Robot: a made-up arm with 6 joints.
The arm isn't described. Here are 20 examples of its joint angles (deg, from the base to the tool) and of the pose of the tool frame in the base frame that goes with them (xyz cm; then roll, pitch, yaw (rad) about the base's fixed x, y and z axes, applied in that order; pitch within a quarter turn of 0, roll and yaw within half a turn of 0).
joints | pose
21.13 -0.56 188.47 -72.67 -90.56 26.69 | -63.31 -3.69 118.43 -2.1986 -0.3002 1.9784
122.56 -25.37 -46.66 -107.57 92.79 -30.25 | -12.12 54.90 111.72 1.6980 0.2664 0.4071
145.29 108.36 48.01 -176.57 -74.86 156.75 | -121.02 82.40 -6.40 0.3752 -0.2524 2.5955
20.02 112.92 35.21 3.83 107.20 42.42 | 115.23 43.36 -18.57 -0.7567 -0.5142 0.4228
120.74 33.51 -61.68 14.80 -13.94 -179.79 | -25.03 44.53 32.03 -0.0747 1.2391 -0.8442
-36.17 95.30 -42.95 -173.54 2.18 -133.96 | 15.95 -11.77 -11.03 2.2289 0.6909 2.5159
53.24 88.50 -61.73 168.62 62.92 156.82 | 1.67 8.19 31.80 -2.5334 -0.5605 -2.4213
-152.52 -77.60 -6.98 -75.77 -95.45 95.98 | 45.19 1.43 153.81 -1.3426 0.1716 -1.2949
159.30 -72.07 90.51 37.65 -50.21 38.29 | 132.37 -39.83 114.01 1.3127 -0.8821 0.4696
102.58 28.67 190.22 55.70 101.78 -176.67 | -9.76 -31.64 127.49 -1.3782 0.6285 -2.9456
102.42 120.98 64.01 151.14 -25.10 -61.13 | -26.06 137.64 -33.74 -1.7524 0.5904 1.5385
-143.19 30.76 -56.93 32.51 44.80 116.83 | -57.10 -52.33 40.67 -2.0688 0.7547 -1.9525
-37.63 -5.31 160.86 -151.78 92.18 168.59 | -57.05 31.87 158.82 1.2361 -1.0082 -1.7452
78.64 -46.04 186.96 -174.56 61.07 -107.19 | -16.43 -90.34 51.78 1.8132 -0.1385 -1.6852
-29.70 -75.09 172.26 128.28 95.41 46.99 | -63.41 54.43 18.89 -0.4948 -0.3305 1.6509
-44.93 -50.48 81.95 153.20 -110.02 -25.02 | -83.90 71.55 140.96 0.9947 0.9588 -3.0965
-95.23 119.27 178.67 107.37 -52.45 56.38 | -24.47 -98.85 117.61 -1.6731 -0.7011 -3.0930
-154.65 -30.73 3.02 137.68 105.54 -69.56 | -24.67 -26.26 165.49 -0.9415 0.8348 -1.3890
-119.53 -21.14 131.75 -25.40 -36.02 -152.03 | 51.33 80.23 171.48 0.2965 -0.9999 0.5697
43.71 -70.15 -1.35 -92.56 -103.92 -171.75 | -44.33 -15.15 161.35 -2.9072 0.2102 2.4643
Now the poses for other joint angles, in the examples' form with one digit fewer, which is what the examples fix.
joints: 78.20 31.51 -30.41 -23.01 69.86 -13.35
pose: 30.6 110.3 70.8 0.419 -0.103 0.987
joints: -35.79 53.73 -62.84 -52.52 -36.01 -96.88
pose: 32.8 -12.0 25.4 -1.007 0.599 1.917
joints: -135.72 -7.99 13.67 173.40 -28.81 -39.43
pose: -57.2 -54.2 192.8 -2.286 -0.876 -2.455
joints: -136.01 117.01 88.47 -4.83 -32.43 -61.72
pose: -111.3 -108.7 -4.6 1.229 1.061 -2.281
